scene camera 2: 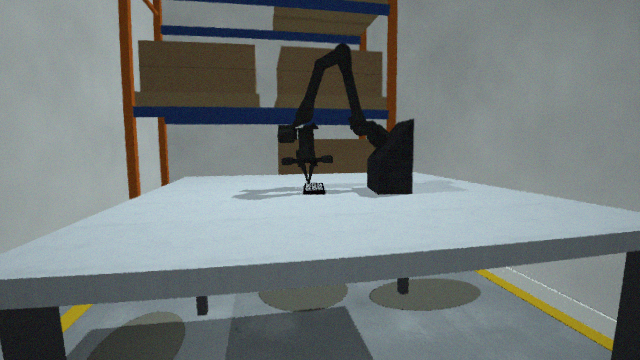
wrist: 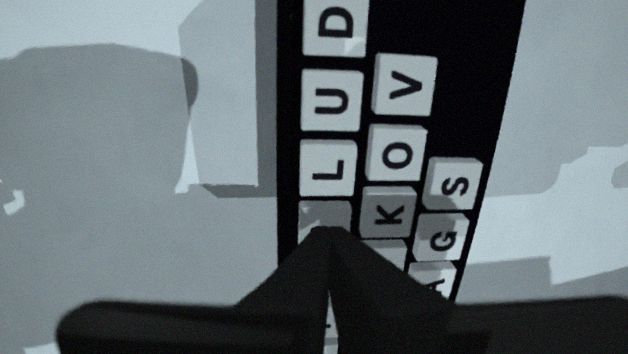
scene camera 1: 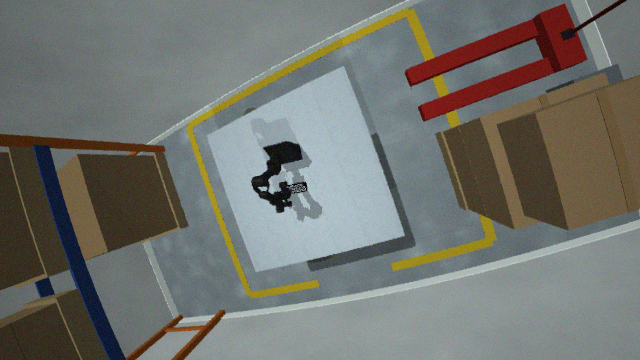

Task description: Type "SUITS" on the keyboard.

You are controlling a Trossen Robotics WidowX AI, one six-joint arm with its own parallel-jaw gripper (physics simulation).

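Where they show: gripper, between the fingertips: [scene camera 2: 308, 183] [wrist: 327, 239] [scene camera 1: 290, 191]; arm's base, origin of its link: [scene camera 2: 384, 141] [scene camera 1: 275, 155].
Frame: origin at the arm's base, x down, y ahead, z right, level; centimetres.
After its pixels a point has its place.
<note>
The black keyboard [scene camera 1: 298, 187] {y 26.5, x 15.7, z -1.6 cm} [scene camera 2: 314, 192] {y 28.0, x 16.8, z -7.7 cm} [wrist: 465, 60] {y 22.7, x 16.3, z 10.8 cm} with white letter keys lies on the table. My gripper [scene camera 2: 308, 181] {y 27.5, x 15.6, z 6.1 cm} [wrist: 327, 239] {y 27.5, x 15.6, z 6.1 cm} is shut and empty, pointing down. Its fingertips are over the key [wrist: 325, 212] {y 27.4, x 15.7, z 6.9 cm} just below the L key [wrist: 328, 175] {y 27.2, x 15.7, z 8.2 cm} in the wrist view; they cover its letter, and I cannot tell whether they touch it. The U key [wrist: 332, 100] {y 26.8, x 15.7, z 10.3 cm} is above L. The S key [wrist: 452, 185] {y 23.3, x 15.7, z 7.1 cm} is at the right, above the G key [wrist: 442, 237] {y 23.6, x 15.7, z 5.2 cm}. The T key cannot be made out; the fingers hide the lower keys.
The D key [wrist: 336, 25] {y 26.4, x 15.7, z 12.3 cm}, V key [wrist: 405, 85] {y 24.7, x 15.7, z 10.5 cm}, O key [wrist: 397, 154] {y 25.1, x 15.7, z 8.5 cm}, K key [wrist: 388, 213] {y 25.5, x 15.7, z 6.5 cm} and part of the A key [wrist: 435, 282] {y 23.9, x 15.7, z 3.2 cm} also show. The white table [scene camera 1: 350, 200] {y 49.1, x 17.5, z -35.3 cm} [scene camera 2: 320, 230] {y 35.0, x 17.5, z -49.7 cm} bears the arm's black base [scene camera 1: 285, 152] {y 1.1, x -0.2, z -7.8 cm} [scene camera 2: 392, 162] {y 3.0, x 7.0, z -13.1 cm}. Shelving [scene camera 2: 392, 65] stands behind.
</note>
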